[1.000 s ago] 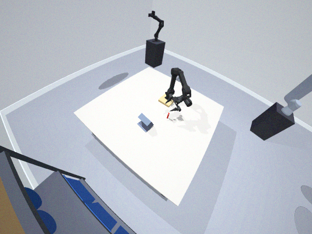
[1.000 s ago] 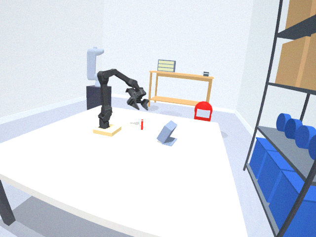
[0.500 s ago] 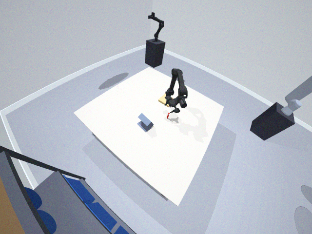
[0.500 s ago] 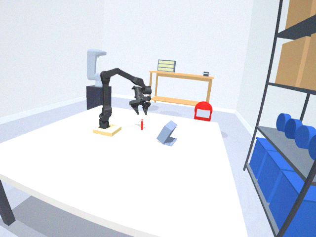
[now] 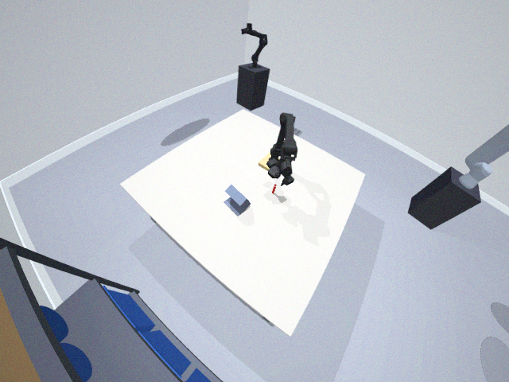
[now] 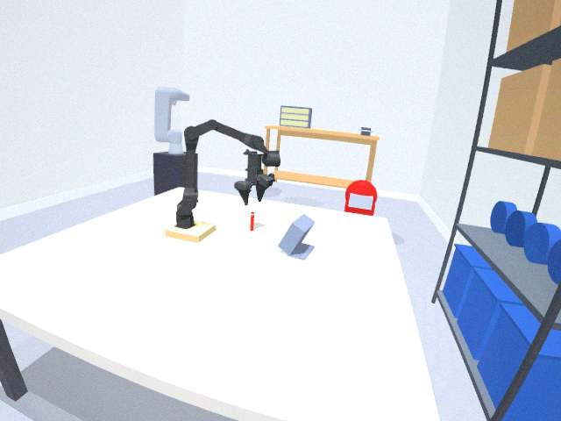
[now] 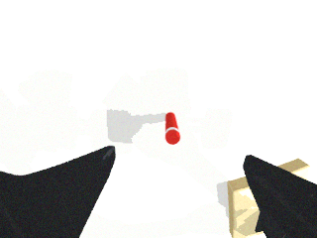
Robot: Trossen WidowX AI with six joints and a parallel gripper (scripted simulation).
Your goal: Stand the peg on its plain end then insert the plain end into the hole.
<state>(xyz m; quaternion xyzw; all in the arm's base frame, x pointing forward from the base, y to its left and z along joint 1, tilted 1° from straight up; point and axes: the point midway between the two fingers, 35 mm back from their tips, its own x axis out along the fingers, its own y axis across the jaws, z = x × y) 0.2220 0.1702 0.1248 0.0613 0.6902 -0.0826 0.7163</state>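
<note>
Right now the red peg is 6 cm below my gripper tip. From my gripper tip the other things lie so: sloped panel: 23 cm ahead, 9 cm to the right, 5 cm below.
</note>
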